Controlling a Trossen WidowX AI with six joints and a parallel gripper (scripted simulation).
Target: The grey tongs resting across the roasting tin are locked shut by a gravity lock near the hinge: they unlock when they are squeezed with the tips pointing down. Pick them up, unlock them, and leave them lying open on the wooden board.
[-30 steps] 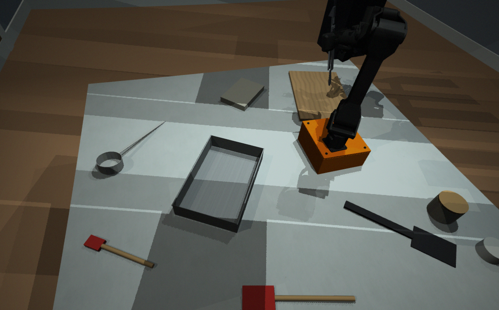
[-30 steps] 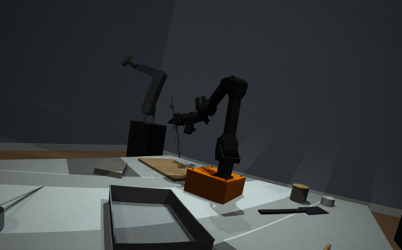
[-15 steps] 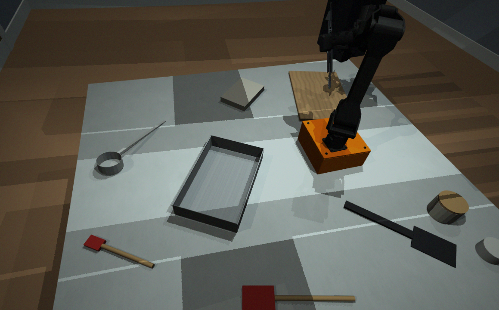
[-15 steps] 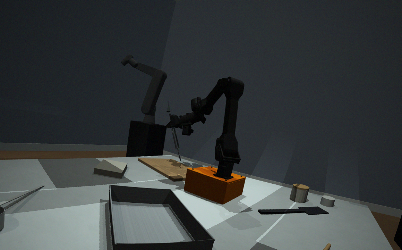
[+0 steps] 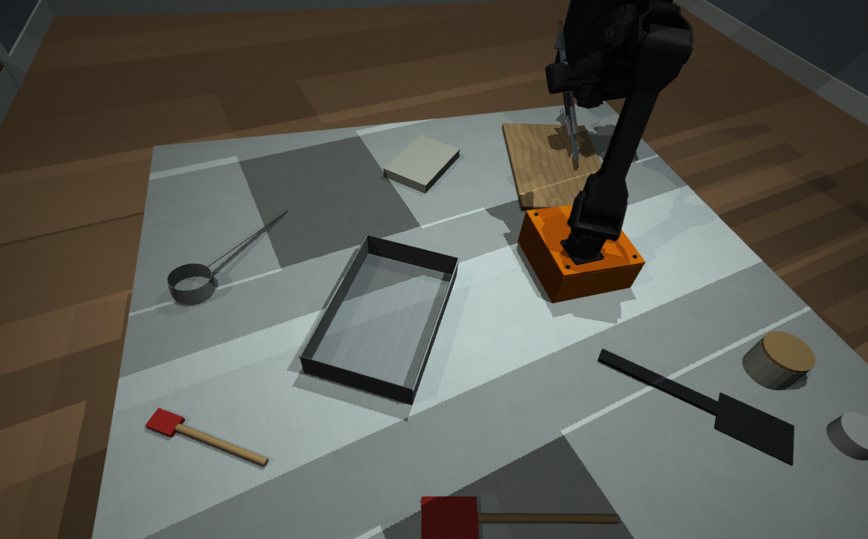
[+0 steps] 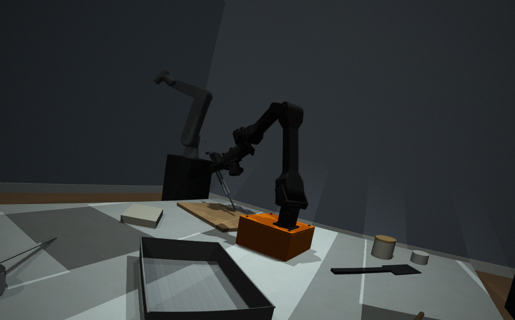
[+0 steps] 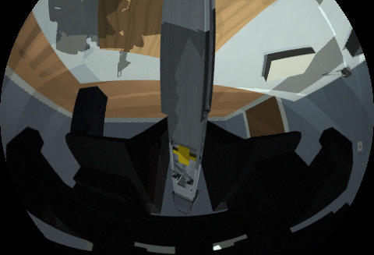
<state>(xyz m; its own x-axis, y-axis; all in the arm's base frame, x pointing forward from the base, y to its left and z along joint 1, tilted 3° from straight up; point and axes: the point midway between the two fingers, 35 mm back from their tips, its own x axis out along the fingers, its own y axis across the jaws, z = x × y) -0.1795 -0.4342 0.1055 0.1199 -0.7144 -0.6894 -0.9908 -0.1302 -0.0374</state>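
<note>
My gripper tip is now 17 cm above the wooden board, 10 cm to the right of it and 1 cm short of it. The rest, counted from my gripper tip: beige block: 35 cm ahead, 16 cm below, 1 cm to the left; then black spatula: 78 cm to the left, 17 cm below, 10 cm ahead; then dark roasting tin: 57 cm ahead, 44 cm to the left, 15 cm below.
</note>
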